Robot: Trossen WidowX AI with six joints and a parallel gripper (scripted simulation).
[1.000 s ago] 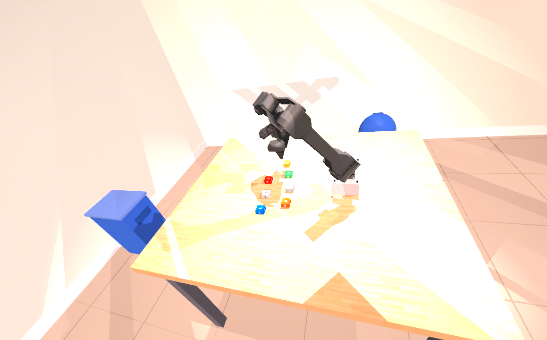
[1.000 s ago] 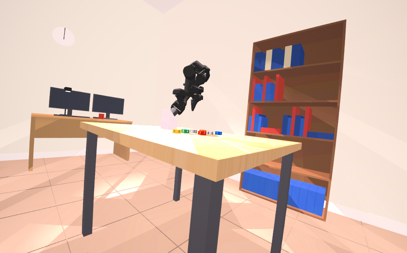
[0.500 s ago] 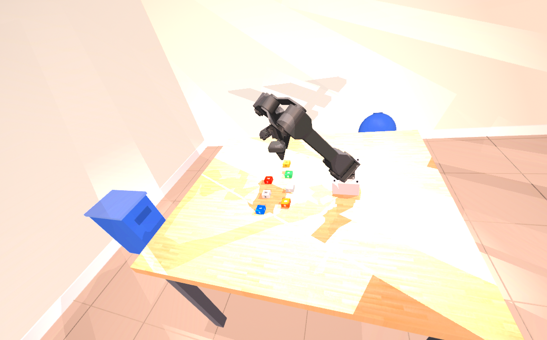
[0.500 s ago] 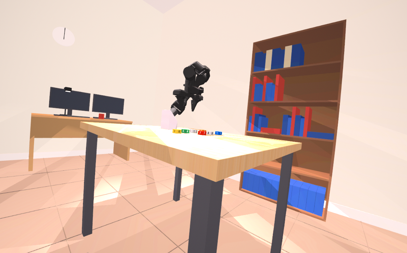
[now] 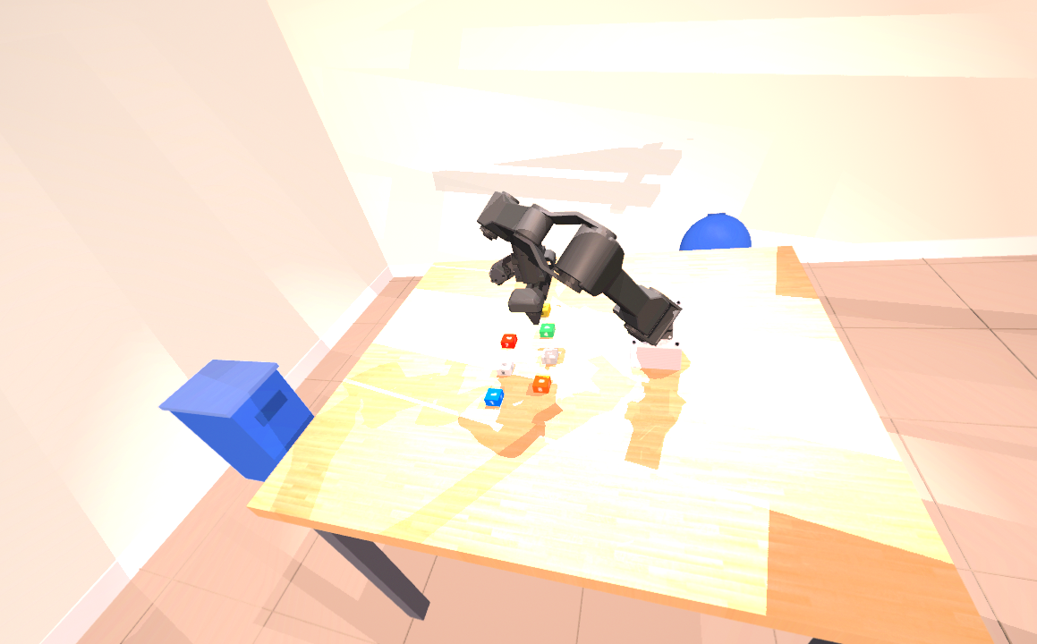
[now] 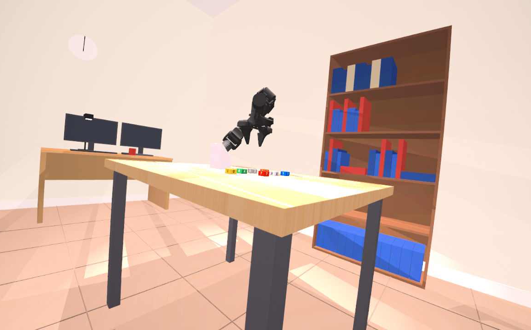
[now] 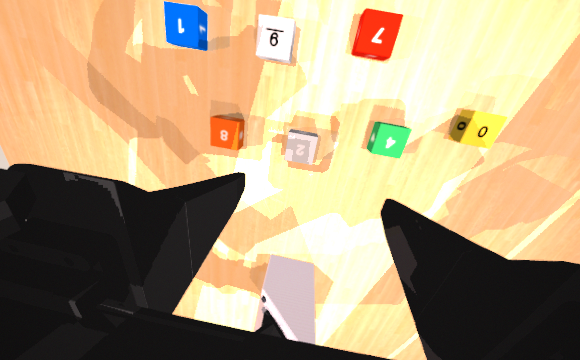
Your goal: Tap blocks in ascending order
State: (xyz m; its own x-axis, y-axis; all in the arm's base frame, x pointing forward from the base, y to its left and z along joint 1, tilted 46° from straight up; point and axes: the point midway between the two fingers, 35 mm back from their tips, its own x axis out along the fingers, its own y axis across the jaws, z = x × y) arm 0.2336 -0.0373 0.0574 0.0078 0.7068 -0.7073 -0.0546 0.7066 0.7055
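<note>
Now: the yellow block 160 mm to the right of my gripper tip, 120 mm below it and 50 mm ahead of it. From my gripper tip the other things lie so: green block (120 mm below, 80 mm to the right, 20 mm ahead); orange block (120 mm below, 100 mm to the left, 10 mm behind); white block (120 mm below, 90 mm ahead, 60 mm to the left).
</note>
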